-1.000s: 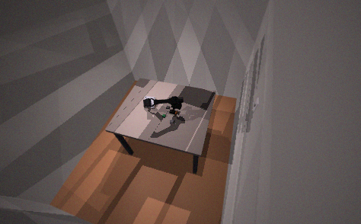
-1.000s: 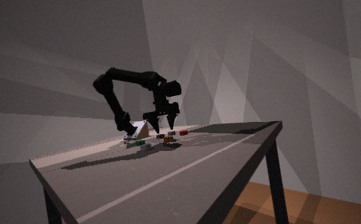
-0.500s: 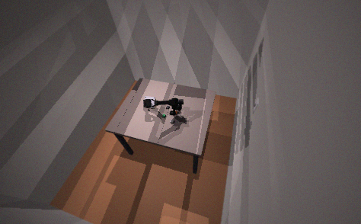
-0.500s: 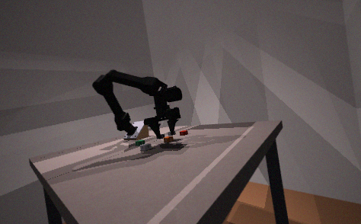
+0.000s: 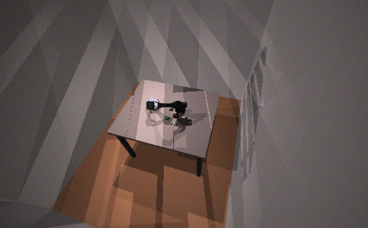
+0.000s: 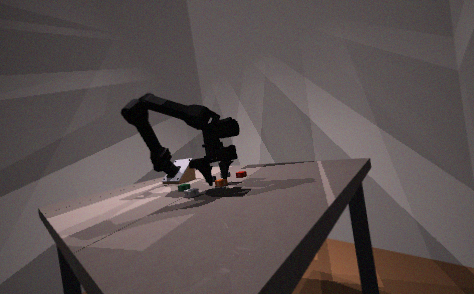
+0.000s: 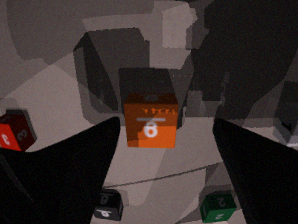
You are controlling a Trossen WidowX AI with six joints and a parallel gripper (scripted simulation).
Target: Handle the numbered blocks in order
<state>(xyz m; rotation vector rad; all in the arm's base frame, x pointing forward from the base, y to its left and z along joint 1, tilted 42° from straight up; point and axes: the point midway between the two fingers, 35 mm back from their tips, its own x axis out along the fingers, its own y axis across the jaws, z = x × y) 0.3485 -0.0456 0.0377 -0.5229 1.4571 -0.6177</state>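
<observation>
My gripper tip is now 10 mm to the right of the orange block. From my gripper tip the other things lie so: green block (120 mm behind, 60 mm to the right); then white block (120 mm to the right, 10 mm behind); then black block (110 mm behind, 70 mm to the left).
</observation>
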